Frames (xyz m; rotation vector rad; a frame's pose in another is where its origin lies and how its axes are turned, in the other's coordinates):
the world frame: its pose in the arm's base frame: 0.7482 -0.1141 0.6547 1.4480 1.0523 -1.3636
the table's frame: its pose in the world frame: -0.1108 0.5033 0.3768 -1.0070 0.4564 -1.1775
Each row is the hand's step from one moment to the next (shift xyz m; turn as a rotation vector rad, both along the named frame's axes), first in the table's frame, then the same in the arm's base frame.
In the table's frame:
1: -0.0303 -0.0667 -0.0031 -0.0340 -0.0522 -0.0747
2: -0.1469 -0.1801 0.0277 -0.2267 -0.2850 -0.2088
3: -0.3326 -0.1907 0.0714 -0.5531 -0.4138 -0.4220
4: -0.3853 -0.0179 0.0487 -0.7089 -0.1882 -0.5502
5: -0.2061 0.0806 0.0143 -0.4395 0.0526 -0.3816
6: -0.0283 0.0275 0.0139 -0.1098 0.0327 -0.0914
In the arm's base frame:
1: 0.0074 -0.0540 0.0490 -0.0056 -0.0005 0.0971
2: 0.0899 -0.1717 0.1313 0.0641 -0.1227 0.3963
3: 0.2689 -0.2189 0.1785 0.2632 -0.1239 0.7554
4: 0.3605 -0.0700 0.1276 0.4338 0.1224 0.7984
5: 0.2156 0.0421 0.0305 0.3064 0.2361 0.4381
6: 0.0378 0.0120 -0.0133 0.0833 0.0724 0.0964

